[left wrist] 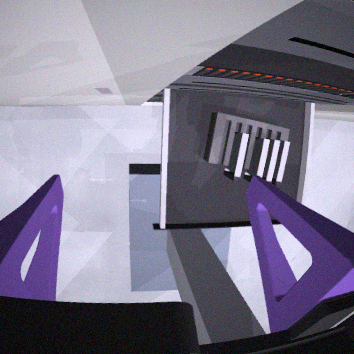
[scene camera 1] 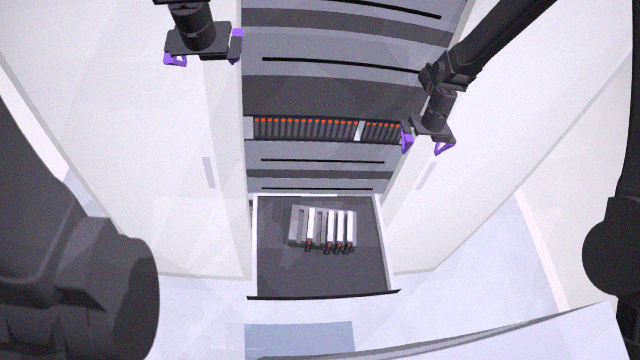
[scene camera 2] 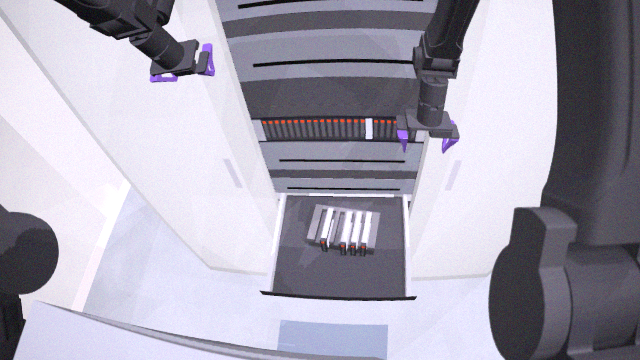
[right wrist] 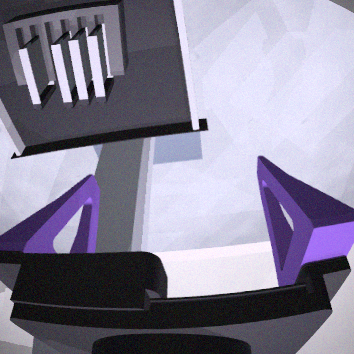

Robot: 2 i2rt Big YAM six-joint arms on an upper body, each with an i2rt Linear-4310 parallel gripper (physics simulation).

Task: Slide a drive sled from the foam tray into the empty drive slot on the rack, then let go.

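Places are measured from the left arm's base along level axes (x ahead, y left, z up), in centimetres.
Where they show: left gripper, fingertip midpoint: [left wrist: 157, 183] [scene camera 1: 209, 63] [scene camera 2: 195, 76]; right gripper, fingertip midpoint: [scene camera 1: 419, 153] [scene camera 2: 423, 151] [right wrist: 173, 172].
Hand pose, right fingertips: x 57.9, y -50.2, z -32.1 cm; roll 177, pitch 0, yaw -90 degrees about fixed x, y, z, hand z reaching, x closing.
Observation:
After its pixels a point has its place.
The grey foam tray [scene camera 1: 295, 231] @[x 54.8, y -21.0, z -67.2 cm] [scene camera 2: 313, 227] @[x 56.1, y -20.4, z -67.1 cm] [left wrist: 214, 140] @[x 57.7, y -20.0, z -67.2 cm] [right wrist: 117, 50] @[x 53.8, y -40.0, z -67.2 cm] lies in the pulled-out drawer. It holds one white drive sled [scene camera 1: 311, 224] @[x 54.4, y -25.4, z -61.7 cm] [scene camera 2: 327, 225] @[x 54.0, y -25.4, z -61.7 cm] [left wrist: 241, 156] @[x 54.5, y -25.5, z -61.7 cm] [right wrist: 30, 75] @[x 55.1, y -25.8, z -61.7 cm] apart from three others side by side; several cutouts hold no sled. The empty drive slot [scene camera 1: 359, 130] [scene camera 2: 369, 128] is a pale gap toward the right of the rack's orange-tipped drive row [scene camera 1: 300, 129] @[x 70.3, y -20.9, z -38.0 cm] [scene camera 2: 310, 130] @[x 70.3, y -21.4, z -38.1 cm]. My left gripper [scene camera 1: 205, 61] @[x 60.5, y 0.0, z -9.9 cm] [scene camera 2: 186, 76] @[x 60.5, y 0.0, z -9.9 cm] [left wrist: 157, 183] @[x 60.5, y 0.0, z -9.9 cm] is open and empty, high at the left. My right gripper [scene camera 1: 422, 150] @[x 57.9, y -50.2, z -32.1 cm] [scene camera 2: 424, 149] @[x 57.9, y -50.2, z -32.1 cm] [right wrist: 173, 172] @[x 57.9, y -50.2, z -32.1 cm] is open and empty, near the row's right end.
The drawer [scene camera 1: 320, 280] @[x 39.8, y -28.4, z -72.7 cm] [scene camera 2: 340, 280] @[x 40.0, y -29.8, z -72.7 cm] [left wrist: 195, 212] @[x 36.7, y -17.5, z -72.7 cm] [right wrist: 150, 107] @[x 38.2, y -42.2, z -72.7 cm] has white side walls and a dark front lip. White panels [scene camera 1: 150, 125] @[x 68.4, y 21.4, z -34.1 cm] [scene camera 2: 490, 150] @[x 68.4, y -75.0, z -42.4 cm] flank the rack on both sides. In both scene views, the right gripper overlaps the right end of the drive row.

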